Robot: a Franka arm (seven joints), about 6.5 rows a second.
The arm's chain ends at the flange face. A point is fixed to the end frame.
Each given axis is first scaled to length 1.
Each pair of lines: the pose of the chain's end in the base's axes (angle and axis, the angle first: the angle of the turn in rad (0 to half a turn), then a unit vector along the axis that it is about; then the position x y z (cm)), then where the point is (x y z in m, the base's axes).
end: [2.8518 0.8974 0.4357 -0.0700 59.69 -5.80 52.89]
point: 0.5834 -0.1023 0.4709
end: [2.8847 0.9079 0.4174 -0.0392 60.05 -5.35 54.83]
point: 0.5883 -0.0940 0.4873
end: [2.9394 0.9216 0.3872 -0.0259 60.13 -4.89 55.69]
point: 0.5873 -0.0847 0.4934
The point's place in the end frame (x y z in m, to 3 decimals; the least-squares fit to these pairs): -0.027 0.004 0.069
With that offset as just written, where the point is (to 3 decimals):
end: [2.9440 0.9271 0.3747 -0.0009 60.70 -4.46 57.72]
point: 0.595 -0.079 0.512
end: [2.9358 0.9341 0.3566 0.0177 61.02 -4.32 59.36]
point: 0.600 -0.076 0.528
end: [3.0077 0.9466 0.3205 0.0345 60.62 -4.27 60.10]
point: 0.595 -0.069 0.533
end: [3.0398 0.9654 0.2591 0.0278 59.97 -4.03 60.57]
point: 0.584 -0.063 0.537
